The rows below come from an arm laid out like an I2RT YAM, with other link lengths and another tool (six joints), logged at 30 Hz.
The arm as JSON. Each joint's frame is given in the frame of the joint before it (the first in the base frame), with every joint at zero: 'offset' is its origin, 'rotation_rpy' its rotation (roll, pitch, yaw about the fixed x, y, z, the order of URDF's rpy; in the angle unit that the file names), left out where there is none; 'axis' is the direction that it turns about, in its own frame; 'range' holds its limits. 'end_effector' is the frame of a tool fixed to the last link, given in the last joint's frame.
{
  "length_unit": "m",
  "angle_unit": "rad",
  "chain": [
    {
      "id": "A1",
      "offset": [
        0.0,
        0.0,
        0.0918
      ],
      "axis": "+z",
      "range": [
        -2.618,
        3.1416
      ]
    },
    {
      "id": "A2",
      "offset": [
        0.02,
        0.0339,
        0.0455
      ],
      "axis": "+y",
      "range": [
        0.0,
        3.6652
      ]
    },
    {
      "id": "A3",
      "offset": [
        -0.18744,
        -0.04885,
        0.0
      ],
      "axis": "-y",
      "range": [
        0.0,
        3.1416
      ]
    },
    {
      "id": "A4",
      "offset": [
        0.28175,
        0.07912,
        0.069
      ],
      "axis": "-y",
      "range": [
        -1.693,
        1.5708
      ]
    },
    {
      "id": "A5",
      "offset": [
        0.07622,
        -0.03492,
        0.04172
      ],
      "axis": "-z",
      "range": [
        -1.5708,
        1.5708
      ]
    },
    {
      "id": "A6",
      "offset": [
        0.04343,
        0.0,
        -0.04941
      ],
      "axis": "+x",
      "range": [
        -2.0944,
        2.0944
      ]
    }
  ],
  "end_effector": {
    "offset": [
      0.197,
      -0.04,
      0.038
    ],
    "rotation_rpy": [
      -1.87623,
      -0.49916,
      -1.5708
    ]
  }
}
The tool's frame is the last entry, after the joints.
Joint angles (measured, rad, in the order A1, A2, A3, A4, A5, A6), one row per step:
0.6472 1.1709 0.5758 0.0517 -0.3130 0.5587
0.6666 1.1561 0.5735 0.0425 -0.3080 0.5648
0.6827 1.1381 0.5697 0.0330 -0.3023 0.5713
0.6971 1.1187 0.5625 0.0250 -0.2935 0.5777
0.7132 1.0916 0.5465 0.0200 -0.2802 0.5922
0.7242 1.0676 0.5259 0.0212 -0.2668 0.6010
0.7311 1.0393 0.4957 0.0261 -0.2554 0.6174
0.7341 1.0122 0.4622 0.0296 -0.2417 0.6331
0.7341 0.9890 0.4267 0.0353 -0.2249 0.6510
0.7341 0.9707 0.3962 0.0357 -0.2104 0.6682
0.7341 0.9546 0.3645 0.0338 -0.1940 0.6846
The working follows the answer.
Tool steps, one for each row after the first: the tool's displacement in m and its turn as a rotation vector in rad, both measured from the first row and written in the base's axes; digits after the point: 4 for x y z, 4 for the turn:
-0.0065 0.0055 0.0029 0.0028 0.0003 0.0121
-0.0120 0.0094 0.0063 0.0064 -0.0003 0.0202
-0.0168 0.0118 0.0089 0.0084 -0.0016 0.0239
-0.0224 0.0130 0.0106 0.0138 0.0002 0.0215
-0.0263 0.0122 0.0102 0.0157 -0.0011 0.0166
-0.0302 0.0092 0.0070 0.0210 0.0051 0.0057
-0.0332 0.0038 0.0010 0.0213 0.0143 -0.0108
-0.0350 -0.0035 -0.0075 0.0192 0.0264 -0.0342
-0.0373 -0.0106 -0.0168 0.0141 0.0424 -0.0555
-0.0401 -0.0187 -0.0283 0.0039 0.0609 -0.0782

Tool pose at each row, in the base's axes (x y z in m, rotation vector in rad; rounded; the steps above come from the unrounded poses):
0.3645 0.3404 0.0457 -2.2081 0.8893 -0.0706
0.3579 0.3459 0.0486 -2.2108 0.8756 -0.0632
0.3525 0.3499 0.0520 -2.2107 0.8658 -0.0585
0.3477 0.3522 0.0546 -2.2100 0.8607 -0.0572
0.3421 0.3534 0.0563 -2.2045 0.8636 -0.0539
0.3382 0.3526 0.0559 -2.2003 0.8680 -0.0567
0.3342 0.3497 0.0527 -2.1921 0.8826 -0.0527
0.3313 0.3443 0.0467 -2.1867 0.9059 -0.0504
0.3295 0.3369 0.0382 -2.1809 0.9387 -0.0491
0.3272 0.3299 0.0289 -2.1792 0.9717 -0.0439
0.3243 0.3218 0.0174 -2.1817 1.0085 -0.0389

